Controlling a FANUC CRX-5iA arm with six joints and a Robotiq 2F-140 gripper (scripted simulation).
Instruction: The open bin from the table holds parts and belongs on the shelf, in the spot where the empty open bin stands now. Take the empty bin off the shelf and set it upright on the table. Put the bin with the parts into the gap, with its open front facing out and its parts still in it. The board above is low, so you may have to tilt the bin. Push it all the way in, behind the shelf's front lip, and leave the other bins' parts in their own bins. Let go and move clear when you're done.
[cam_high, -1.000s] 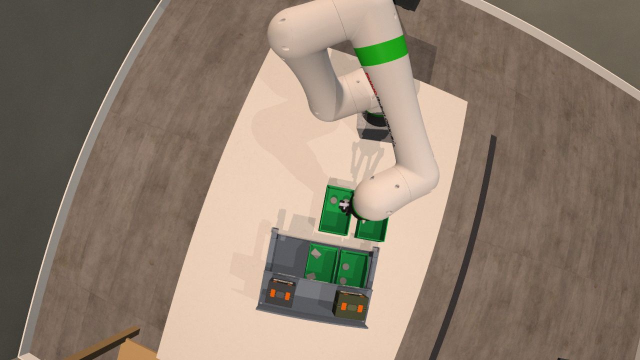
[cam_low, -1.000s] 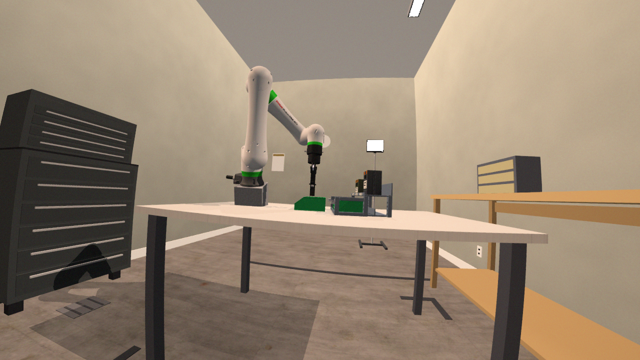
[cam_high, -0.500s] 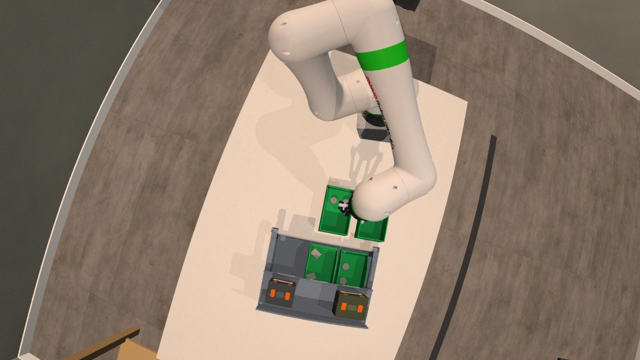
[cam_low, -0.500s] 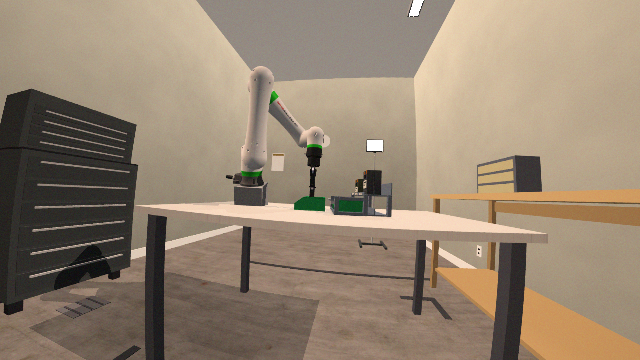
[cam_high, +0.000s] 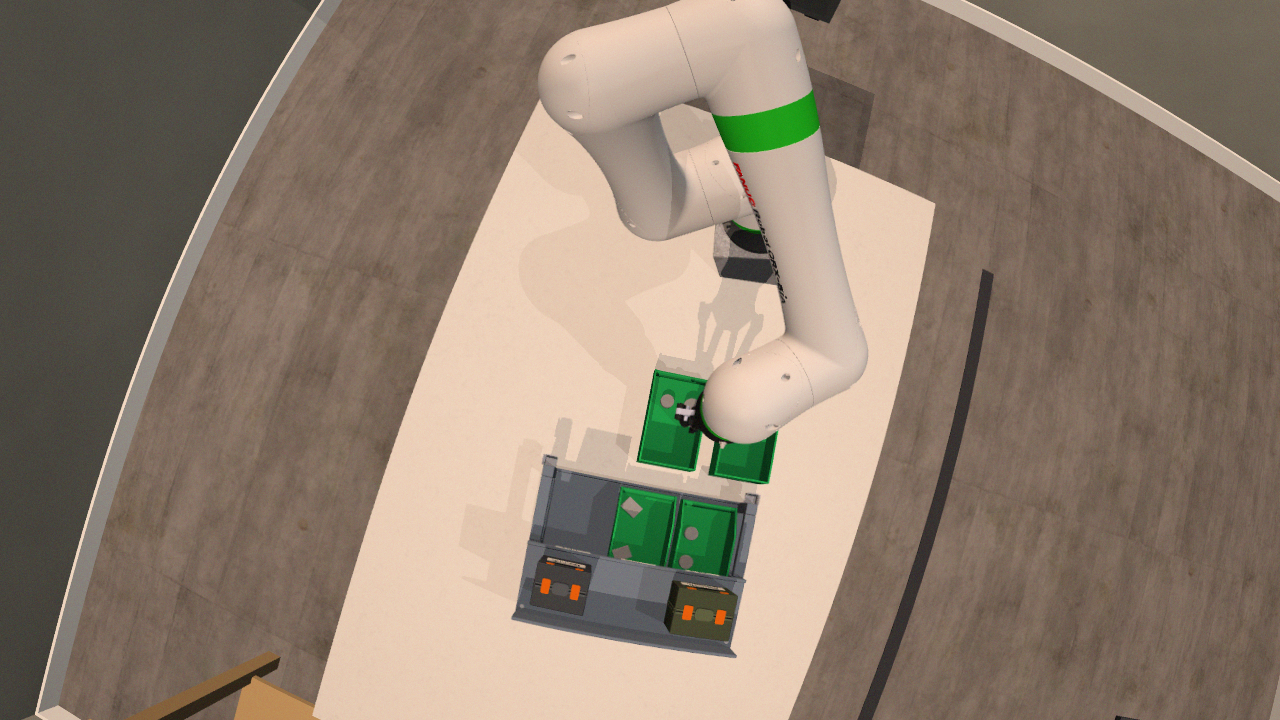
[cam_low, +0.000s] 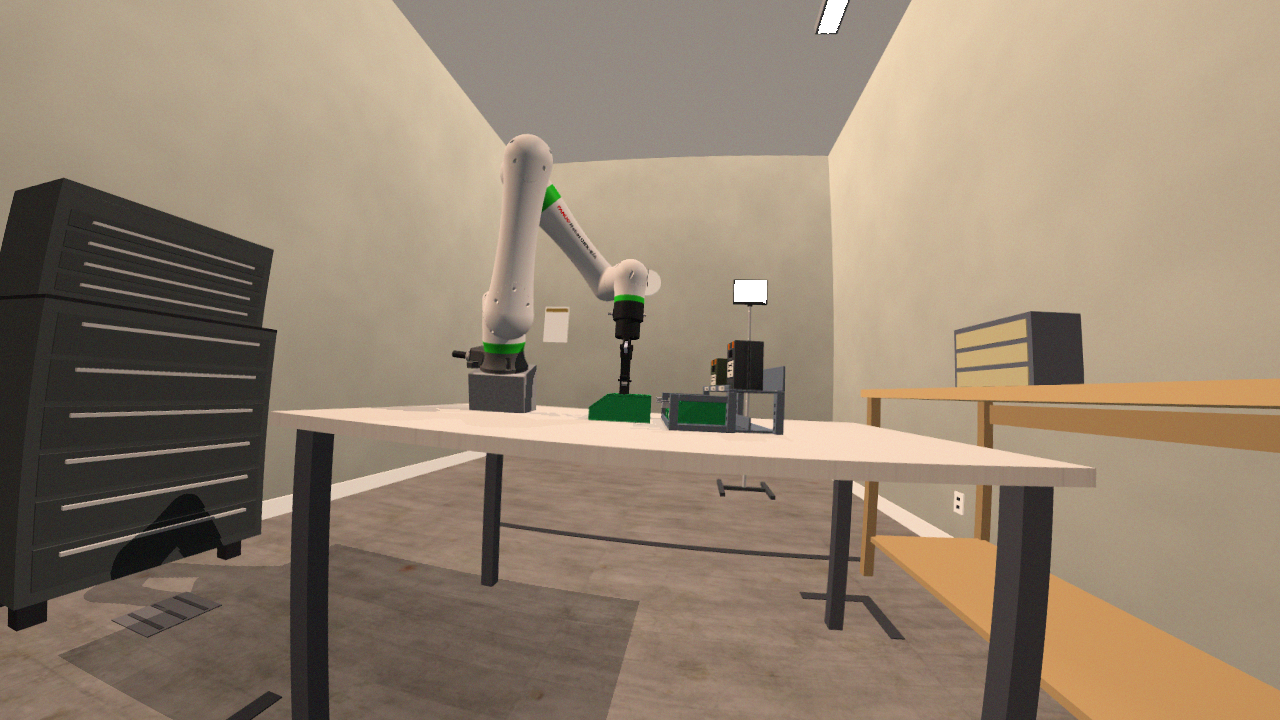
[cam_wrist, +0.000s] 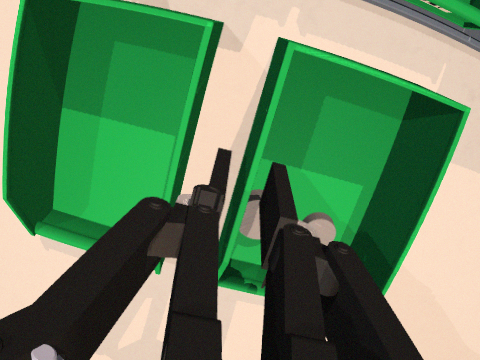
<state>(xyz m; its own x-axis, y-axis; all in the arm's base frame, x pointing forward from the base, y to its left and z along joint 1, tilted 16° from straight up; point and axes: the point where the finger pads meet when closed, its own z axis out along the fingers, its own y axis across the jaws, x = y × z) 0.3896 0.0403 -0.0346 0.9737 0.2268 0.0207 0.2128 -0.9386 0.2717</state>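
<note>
The grey cube is 180 mm ahead of my hand, 60 mm to the right of it and 60 mm below it. The rest, counted from my hand: grey shelf (250 mm ahead, 10 mm to the right, 10 mm below).
</note>
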